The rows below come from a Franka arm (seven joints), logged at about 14 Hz.
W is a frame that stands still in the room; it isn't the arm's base.
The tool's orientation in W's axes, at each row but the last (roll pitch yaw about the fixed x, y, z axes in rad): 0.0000, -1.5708, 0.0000; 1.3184, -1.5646, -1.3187; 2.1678, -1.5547, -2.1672; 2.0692, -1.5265, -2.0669; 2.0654, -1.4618, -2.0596; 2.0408, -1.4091, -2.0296
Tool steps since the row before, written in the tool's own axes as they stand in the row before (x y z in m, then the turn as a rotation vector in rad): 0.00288, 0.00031, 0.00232, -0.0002, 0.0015, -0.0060; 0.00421, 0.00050, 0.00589, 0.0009, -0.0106, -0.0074; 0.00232, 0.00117, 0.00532, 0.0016, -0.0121, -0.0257; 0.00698, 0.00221, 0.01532, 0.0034, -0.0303, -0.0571; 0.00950, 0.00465, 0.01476, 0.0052, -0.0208, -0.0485; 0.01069, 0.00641, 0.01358, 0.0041, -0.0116, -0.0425
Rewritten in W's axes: -0.00232, 0.00031, 0.00288, 0.0060, 0.0015, -0.0002; -0.00588, 0.00048, 0.00422, 0.0074, -0.0106, 0.0008; -0.00534, 0.00114, 0.00229, 0.0257, -0.0121, 0.0017; -0.01547, 0.00191, 0.00673, 0.0571, -0.0303, 0.0034; -0.01526, 0.00367, 0.00913, 0.0483, -0.0210, 0.0057; -0.01441, 0.00472, 0.01048, 0.0423, -0.0118, 0.0055
